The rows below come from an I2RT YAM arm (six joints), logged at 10 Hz.
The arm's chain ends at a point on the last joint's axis. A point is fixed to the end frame.
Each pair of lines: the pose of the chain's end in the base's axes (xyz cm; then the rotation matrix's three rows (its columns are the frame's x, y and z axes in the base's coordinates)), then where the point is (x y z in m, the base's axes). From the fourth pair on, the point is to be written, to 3 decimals.
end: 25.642, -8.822, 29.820; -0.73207, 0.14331, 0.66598; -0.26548, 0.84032, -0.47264; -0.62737, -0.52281, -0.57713
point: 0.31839 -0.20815 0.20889
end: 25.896, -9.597, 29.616; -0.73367, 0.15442, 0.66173; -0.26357, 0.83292, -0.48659; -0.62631, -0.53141, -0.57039
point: 0.31973 -0.21756 0.20829
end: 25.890, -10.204, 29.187; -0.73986, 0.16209, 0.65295; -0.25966, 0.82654, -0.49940; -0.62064, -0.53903, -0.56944
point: 0.31775 -0.22510 0.20473
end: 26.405, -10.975, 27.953; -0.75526, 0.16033, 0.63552; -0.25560, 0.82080, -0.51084; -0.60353, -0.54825, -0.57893
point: 0.320 -0.234 0.192
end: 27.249, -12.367, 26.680; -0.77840, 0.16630, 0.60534; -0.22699, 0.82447, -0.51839; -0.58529, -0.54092, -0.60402
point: 0.322 -0.248 0.176
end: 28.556, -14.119, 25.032; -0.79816, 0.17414, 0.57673; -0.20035, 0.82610, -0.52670; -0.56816, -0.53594, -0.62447
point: 0.330 -0.266 0.157
